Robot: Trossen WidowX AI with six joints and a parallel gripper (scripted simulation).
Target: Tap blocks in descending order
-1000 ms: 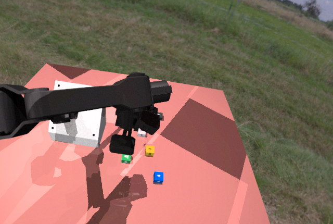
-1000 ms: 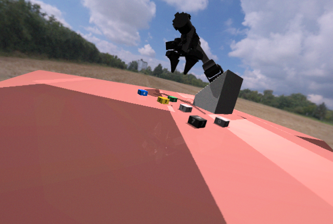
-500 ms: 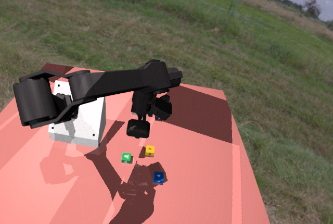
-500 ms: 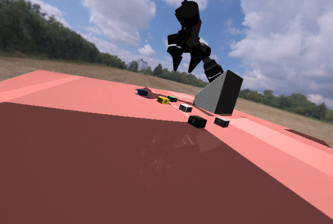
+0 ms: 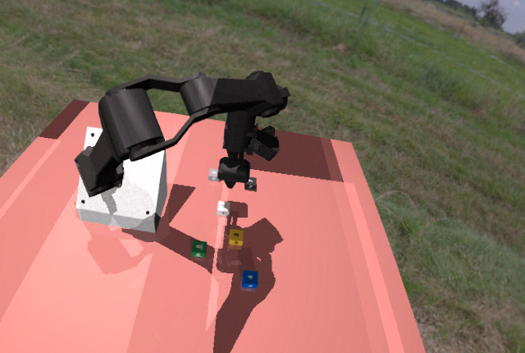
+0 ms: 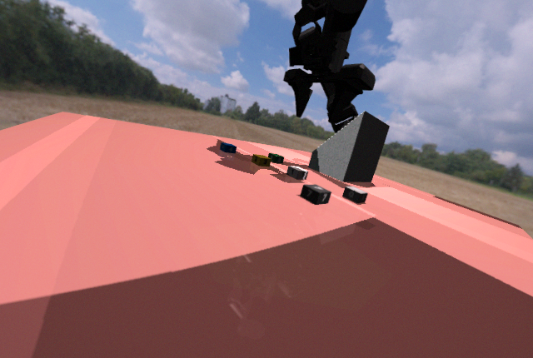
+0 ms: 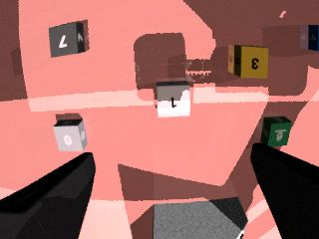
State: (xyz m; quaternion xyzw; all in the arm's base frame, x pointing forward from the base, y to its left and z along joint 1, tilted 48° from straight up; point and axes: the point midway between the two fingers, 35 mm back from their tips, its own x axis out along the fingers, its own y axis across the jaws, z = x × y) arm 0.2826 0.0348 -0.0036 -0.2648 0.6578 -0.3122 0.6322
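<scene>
Now: the black block marked 7 12 cm below my gripper tip, 10 cm to the left of it and 7 cm ahead of it. The rest, counted from my gripper tip: grey block marked 0: 12 cm below, 11 cm to the left, 4 cm behind; yellow block marked 3: 12 cm below, 9 cm to the right, 3 cm ahead; white block marked 1: 12 cm below, 1 cm to the right, 1 cm behind.
</scene>
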